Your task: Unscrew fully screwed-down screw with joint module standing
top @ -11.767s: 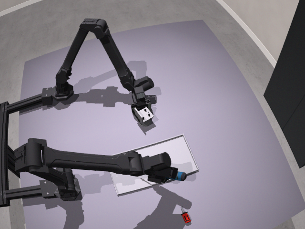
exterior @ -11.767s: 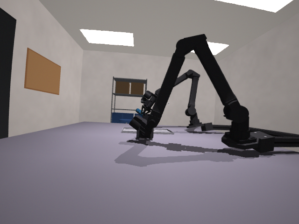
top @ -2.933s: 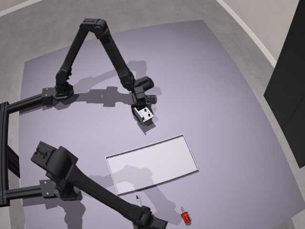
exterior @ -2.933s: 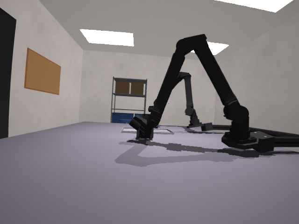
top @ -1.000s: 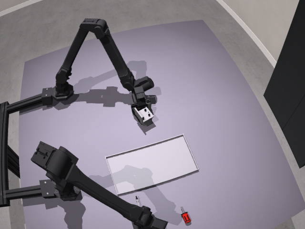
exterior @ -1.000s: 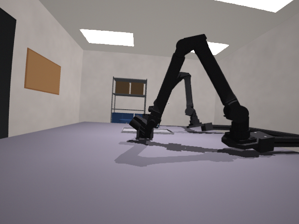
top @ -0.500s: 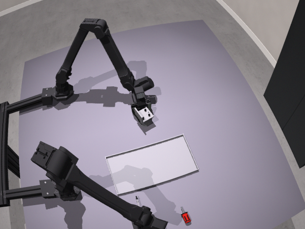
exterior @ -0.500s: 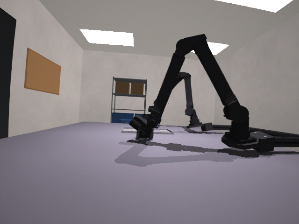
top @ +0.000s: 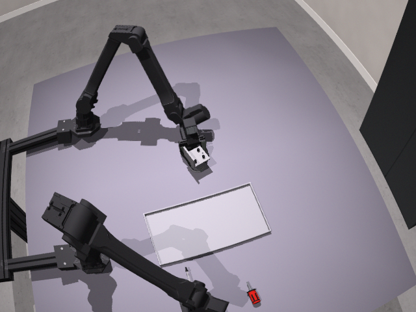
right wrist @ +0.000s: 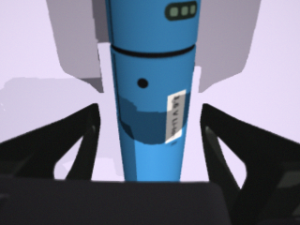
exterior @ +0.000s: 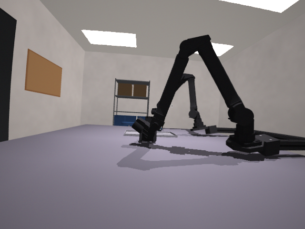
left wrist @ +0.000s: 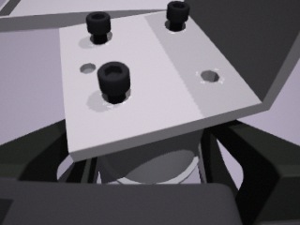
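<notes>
Right now the joint module body is 10 mm above my left hand. Also, from my left hand: white tray: 20 mm behind, 260 mm to the right, 20 mm below; then white bracket: 50 mm above; then red hand screwdriver: 80 mm ahead, 570 mm to the right, 10 mm below.
</notes>
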